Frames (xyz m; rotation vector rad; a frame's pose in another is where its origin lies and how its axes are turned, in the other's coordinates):
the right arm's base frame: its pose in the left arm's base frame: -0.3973 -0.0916 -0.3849 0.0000 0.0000 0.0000
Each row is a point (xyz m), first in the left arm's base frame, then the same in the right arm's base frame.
Working: the left arm's base frame: its pose in the right arm's base frame: 0.3973 0.0916 0.3849 0.0000 0.0000 0.0000

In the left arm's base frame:
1: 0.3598 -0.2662 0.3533
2: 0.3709 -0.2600 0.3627
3: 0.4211 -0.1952 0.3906
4: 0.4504 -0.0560 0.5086
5: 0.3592 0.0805 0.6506
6: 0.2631 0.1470 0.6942
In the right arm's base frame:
1: 0.7571 -0.1746 0.7382
2: 0.7682 -0.1684 0.7476
3: 0.8184 -0.1036 0.7755
4: 0.8477 0.0356 0.8935
5: 0.7565 0.1721 1.0355
6: 0.6604 0.2386 1.0791

